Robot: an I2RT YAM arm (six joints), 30 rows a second.
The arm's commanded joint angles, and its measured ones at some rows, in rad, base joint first. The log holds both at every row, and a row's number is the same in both.
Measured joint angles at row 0:
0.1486, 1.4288, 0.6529, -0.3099, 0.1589, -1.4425
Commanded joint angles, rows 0 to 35:
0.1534, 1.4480, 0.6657, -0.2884, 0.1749, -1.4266
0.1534, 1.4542, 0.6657, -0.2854, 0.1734, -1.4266
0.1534, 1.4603, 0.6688, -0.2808, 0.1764, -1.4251
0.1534, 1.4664, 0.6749, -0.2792, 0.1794, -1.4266
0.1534, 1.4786, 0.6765, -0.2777, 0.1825, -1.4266
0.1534, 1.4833, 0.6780, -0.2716, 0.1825, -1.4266
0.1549, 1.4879, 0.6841, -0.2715, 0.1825, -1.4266
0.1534, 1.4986, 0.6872, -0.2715, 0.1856, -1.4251
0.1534, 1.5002, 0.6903, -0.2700, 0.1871, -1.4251
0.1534, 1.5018, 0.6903, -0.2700, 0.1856, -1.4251
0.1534, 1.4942, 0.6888, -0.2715, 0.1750, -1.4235
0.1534, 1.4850, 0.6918, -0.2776, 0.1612, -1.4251
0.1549, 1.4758, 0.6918, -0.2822, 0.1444, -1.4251
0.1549, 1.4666, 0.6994, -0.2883, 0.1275, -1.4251
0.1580, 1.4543, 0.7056, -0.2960, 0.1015, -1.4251
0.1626, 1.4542, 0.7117, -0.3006, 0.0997, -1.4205
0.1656, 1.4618, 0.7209, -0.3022, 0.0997, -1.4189
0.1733, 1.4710, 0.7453, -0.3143, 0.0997, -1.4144
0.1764, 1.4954, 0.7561, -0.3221, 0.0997, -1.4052
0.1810, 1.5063, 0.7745, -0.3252, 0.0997, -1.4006
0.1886, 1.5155, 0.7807, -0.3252, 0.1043, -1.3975
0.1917, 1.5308, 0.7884, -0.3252, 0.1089, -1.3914
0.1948, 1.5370, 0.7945, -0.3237, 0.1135, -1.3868
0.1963, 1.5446, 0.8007, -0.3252, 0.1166, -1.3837
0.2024, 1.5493, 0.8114, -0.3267, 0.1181, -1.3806
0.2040, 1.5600, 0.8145, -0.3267, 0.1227, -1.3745
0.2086, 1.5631, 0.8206, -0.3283, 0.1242, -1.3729
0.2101, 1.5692, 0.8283, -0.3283, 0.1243, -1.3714
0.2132, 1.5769, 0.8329, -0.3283, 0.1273, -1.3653
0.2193, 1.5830, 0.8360, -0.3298, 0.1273, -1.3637
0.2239, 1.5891, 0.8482, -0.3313, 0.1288, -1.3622
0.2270, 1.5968, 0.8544, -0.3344, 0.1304, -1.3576
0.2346, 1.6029, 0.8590, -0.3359, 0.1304, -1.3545
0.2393, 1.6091, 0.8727, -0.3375, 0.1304, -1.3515
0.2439, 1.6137, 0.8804, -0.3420, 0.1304, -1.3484
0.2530, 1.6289, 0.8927, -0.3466, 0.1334, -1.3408
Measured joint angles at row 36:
0.2283, 1.6169, 0.8410, -0.3424, 0.1429, -1.3724
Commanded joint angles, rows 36 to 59:
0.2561, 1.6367, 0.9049, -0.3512, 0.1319, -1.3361
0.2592, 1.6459, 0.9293, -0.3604, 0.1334, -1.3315
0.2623, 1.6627, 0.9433, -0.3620, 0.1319, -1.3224
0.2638, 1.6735, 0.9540, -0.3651, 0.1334, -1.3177
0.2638, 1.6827, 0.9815, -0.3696, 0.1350, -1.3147
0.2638, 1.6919, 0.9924, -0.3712, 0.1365, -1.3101
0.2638, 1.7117, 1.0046, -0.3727, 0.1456, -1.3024
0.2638, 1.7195, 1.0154, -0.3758, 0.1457, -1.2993
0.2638, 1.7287, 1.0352, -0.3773, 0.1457, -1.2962
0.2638, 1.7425, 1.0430, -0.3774, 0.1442, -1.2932
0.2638, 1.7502, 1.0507, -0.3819, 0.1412, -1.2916
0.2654, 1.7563, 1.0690, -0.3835, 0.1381, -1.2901
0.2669, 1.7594, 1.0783, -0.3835, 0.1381, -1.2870
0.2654, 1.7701, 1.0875, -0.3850, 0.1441, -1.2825
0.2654, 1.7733, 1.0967, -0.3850, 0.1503, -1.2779
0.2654, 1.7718, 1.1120, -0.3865, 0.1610, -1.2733
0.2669, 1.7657, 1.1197, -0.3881, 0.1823, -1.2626
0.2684, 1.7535, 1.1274, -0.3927, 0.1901, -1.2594
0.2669, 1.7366, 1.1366, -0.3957, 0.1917, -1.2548
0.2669, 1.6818, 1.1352, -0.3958, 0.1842, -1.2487
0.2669, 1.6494, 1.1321, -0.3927, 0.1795, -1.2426
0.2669, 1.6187, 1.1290, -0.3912, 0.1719, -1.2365
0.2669, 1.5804, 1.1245, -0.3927, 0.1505, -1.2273
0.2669, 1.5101, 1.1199, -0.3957, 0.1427, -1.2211
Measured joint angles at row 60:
0.2604, 1.7050, 1.0939, -0.4007, 0.1680, -1.2621
